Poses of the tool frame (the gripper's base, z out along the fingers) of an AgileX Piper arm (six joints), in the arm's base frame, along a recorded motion.
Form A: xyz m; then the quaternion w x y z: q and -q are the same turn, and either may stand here.
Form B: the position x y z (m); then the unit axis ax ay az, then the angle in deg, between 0 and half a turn. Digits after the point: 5 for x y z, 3 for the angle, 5 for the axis.
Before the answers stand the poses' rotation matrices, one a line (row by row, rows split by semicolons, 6 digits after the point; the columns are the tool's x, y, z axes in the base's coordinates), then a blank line. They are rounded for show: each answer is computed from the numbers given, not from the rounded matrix.
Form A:
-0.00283 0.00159 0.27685 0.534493 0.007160 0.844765 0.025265
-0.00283 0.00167 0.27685 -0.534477 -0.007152 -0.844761 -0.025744
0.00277 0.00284 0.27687 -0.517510 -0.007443 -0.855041 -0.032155
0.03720 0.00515 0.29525 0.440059 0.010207 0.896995 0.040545
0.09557 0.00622 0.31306 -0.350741 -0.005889 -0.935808 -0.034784
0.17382 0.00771 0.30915 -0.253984 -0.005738 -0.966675 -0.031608
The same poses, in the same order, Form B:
-0.428532 -0.014911 0.903404; 0.039105 0.998621 0.035032; -0.902680 0.050340 -0.427358
-0.428567 -0.015436 0.903378; 0.039603 0.998572 0.035850; -0.902642 0.051140 -0.427344
-0.464257 -0.020553 0.885462; 0.046009 0.997821 0.047284; -0.884505 0.062691 -0.462299
-0.612488 -0.017373 0.790289; 0.053996 0.996504 0.063754; -0.788634 0.081721 -0.609408
-0.753892 -0.013378 0.656862; 0.035422 0.997511 0.060971; -0.656042 0.069233 -0.751542
-0.870918 -0.004962 0.491402; 0.027149 0.997936 0.058195; -0.490677 0.064024 -0.868986

-0.00283 0.00159 0.27685 0.00847 0.99952 0.02989 115.381
-0.00283 0.00167 0.27685 0.00846 0.99950 0.03046 115.383
0.00277 0.00284 0.27687 0.00870 0.99926 0.03758 117.669
0.03720 0.00515 0.29525 0.01137 0.99892 0.04515 127.785
0.09557 0.00622 0.31306 0.00629 0.99929 0.03714 138.935
0.17382 0.00771 0.30915 0.00593 0.99945 0.03268 150.573

